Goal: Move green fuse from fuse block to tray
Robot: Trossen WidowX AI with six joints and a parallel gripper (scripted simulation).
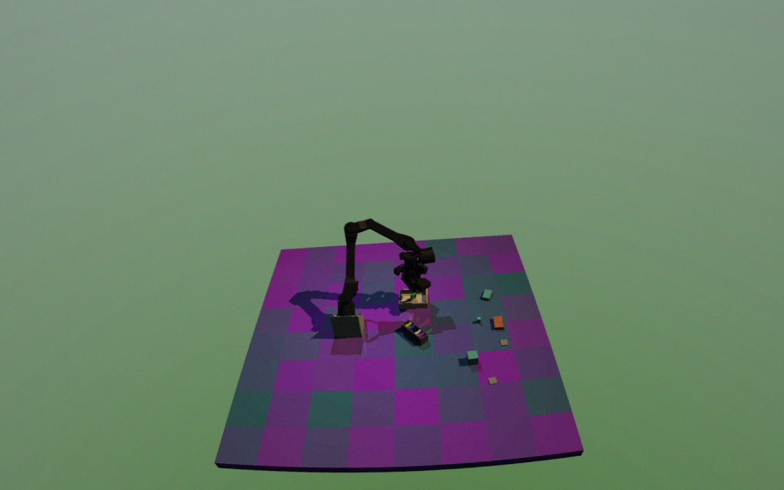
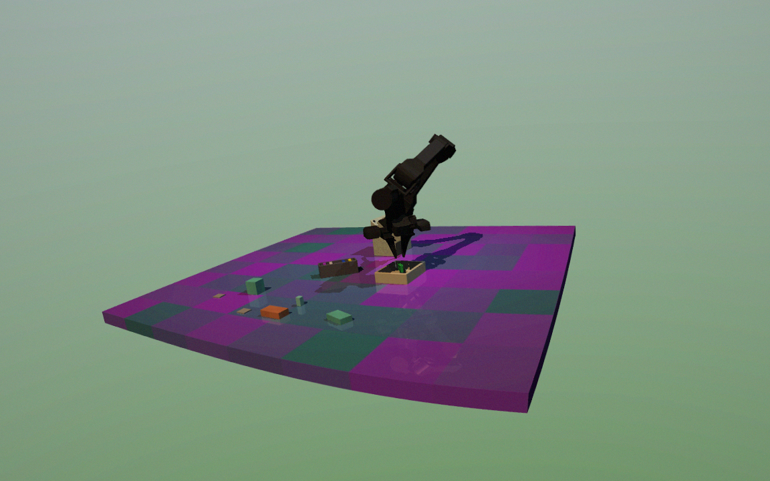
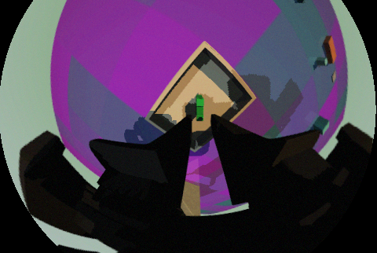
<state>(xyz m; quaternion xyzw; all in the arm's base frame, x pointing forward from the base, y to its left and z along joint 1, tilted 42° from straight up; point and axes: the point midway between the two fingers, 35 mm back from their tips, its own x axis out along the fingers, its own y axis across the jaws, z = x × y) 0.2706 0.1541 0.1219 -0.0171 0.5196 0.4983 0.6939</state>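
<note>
Now: the green fuse 2 cm below my gripper tip. The rest, counted from my gripper tip: tan tray 5 cm below; blue fuse 20 cm to the right, 3 cm below; yellow fuse 1 cm behind, 19 cm to the right, 3 cm below.
</note>
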